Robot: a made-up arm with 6 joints.
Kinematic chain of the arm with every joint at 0, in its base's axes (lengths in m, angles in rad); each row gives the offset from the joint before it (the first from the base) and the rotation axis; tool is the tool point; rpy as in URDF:
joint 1: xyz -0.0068 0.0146 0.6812 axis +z
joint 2: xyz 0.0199 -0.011 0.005 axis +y
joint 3: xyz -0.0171 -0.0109 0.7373 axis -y
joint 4: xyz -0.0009 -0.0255 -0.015 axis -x
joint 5: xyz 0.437 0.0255 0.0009 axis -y
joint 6: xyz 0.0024 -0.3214 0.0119 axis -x
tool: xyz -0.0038 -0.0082 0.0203 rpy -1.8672 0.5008 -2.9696
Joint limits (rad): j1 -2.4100..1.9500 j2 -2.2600..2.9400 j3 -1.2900..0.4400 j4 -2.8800..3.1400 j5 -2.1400..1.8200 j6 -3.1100..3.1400
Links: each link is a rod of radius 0.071 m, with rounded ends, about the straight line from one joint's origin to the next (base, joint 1, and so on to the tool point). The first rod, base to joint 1, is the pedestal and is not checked.
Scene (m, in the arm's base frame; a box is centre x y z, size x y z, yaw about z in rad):
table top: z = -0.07
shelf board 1: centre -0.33 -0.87 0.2 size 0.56 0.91 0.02 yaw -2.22
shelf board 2: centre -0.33 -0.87 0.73 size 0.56 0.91 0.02 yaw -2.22
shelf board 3: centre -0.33 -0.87 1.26 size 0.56 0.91 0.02 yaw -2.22
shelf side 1: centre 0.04 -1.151 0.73 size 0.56 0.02 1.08 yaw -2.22
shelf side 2: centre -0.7 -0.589 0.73 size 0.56 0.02 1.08 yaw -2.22
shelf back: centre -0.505 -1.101 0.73 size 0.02 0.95 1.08 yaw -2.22
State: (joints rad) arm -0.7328 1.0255 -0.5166 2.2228 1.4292 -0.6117
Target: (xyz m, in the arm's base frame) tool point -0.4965 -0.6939 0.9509
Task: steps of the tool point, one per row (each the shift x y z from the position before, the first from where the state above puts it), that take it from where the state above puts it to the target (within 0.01 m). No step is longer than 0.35 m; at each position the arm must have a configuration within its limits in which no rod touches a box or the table.
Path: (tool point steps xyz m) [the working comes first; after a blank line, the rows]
Joints at the target: -2.1802 0.6776 -0.6283 1.7288 1.4676 -0.5982
Straight joint move there: touches shelf board 2, shelf side 1.

1: -0.1888 -0.0317 0.1650
2: -0.1809 0.0594 0.1178
3: -0.1323 0.1314 0.0611
4: -0.1629 -0.2391 -0.0039
5: -0.2666 -0.1394 -0.0233
6: -0.3143 -0.0045 -0.0436

